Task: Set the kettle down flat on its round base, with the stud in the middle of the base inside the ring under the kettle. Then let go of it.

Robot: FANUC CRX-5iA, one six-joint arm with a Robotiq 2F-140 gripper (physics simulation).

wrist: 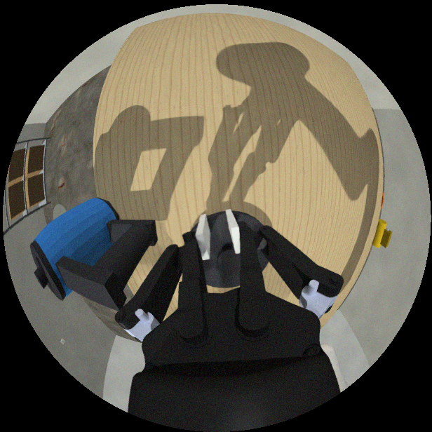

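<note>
The blue kettle (75,230) stands upright at the left in the wrist view, apart from its base, with its black lid outward and its black handle (131,252) on the side towards the gripper. The ring under the kettle is hidden. The dark round base (219,272) lies flat on the table, below and behind the fingers. Its middle stud (226,247) shows faintly between them. My gripper (217,221) is open by a narrow gap, with nothing between its white pads, over the base and to the right of the kettle.
The wooden table (190,75) carries shadows of the arm and kettle. A dark stone-like wall (75,145) and a window (26,175) are beyond its left edge. A yellow object (380,233) shows past the right edge.
</note>
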